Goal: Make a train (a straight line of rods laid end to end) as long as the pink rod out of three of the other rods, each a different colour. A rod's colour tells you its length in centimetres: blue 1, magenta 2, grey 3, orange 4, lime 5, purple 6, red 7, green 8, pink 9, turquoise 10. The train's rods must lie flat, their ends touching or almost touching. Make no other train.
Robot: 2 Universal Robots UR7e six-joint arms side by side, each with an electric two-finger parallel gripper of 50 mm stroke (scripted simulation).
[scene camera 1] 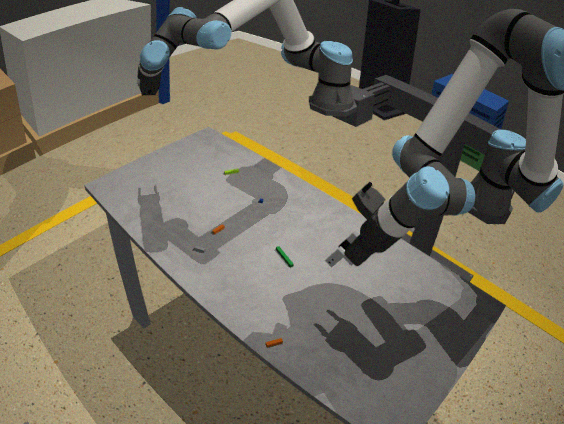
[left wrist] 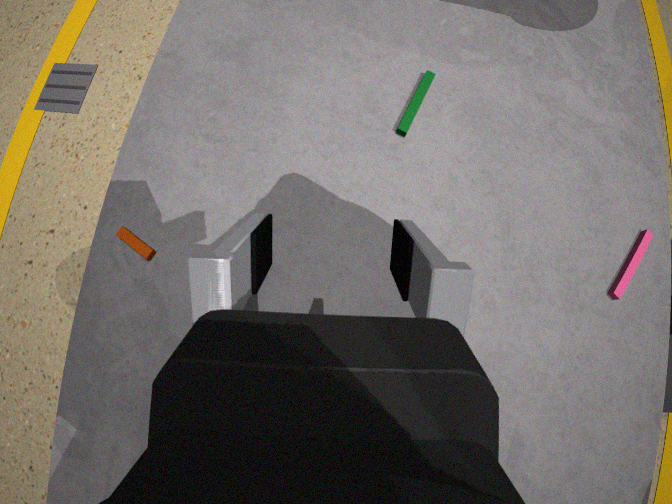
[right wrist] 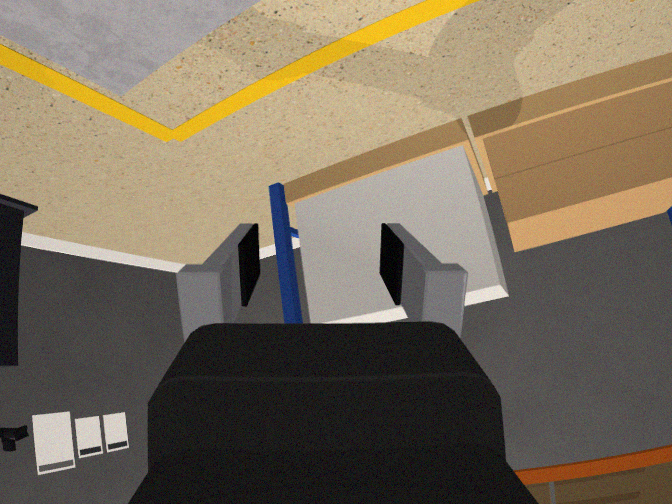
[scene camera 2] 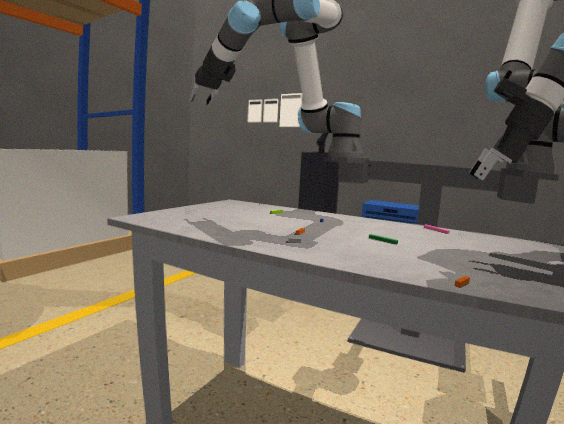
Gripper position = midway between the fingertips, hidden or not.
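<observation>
Left gripper (scene camera 1: pixel 335 255), also in the left wrist view (left wrist: pixel 332 242). Right gripper (right wrist: pixel 320 249). Dark post (scene camera 1: pixel 432 225). Green rod (left wrist: pixel 414 106); it is out of frame in the right wrist view. Pink rod (left wrist: pixel 616 291); in the right wrist view, it is out of frame.
</observation>
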